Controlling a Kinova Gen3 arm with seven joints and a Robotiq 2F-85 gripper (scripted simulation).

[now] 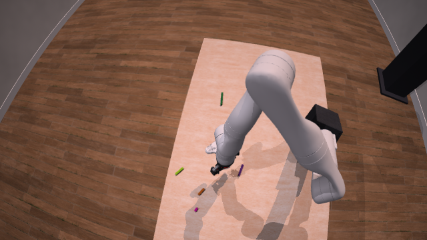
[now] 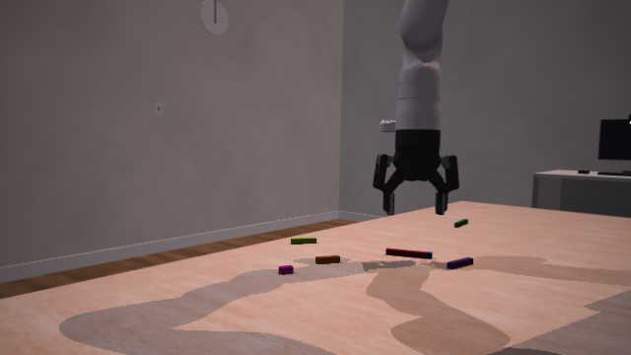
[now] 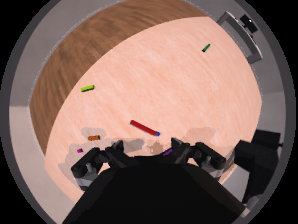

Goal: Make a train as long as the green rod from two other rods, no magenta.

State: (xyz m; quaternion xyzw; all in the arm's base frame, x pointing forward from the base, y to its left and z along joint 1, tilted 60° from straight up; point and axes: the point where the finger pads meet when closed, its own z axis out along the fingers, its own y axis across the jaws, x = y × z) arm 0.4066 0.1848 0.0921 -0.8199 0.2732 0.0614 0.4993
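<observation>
My hand is 20 mm short of the red rod and 80 mm above it. The rest, counted from my hand: orange rod: 70 mm ahead, 140 mm to the left, 80 mm below; blue rod: 20 mm behind, 20 mm to the right, 80 mm below; purple rod: 80 mm behind, 20 mm to the right, 80 mm below.
</observation>
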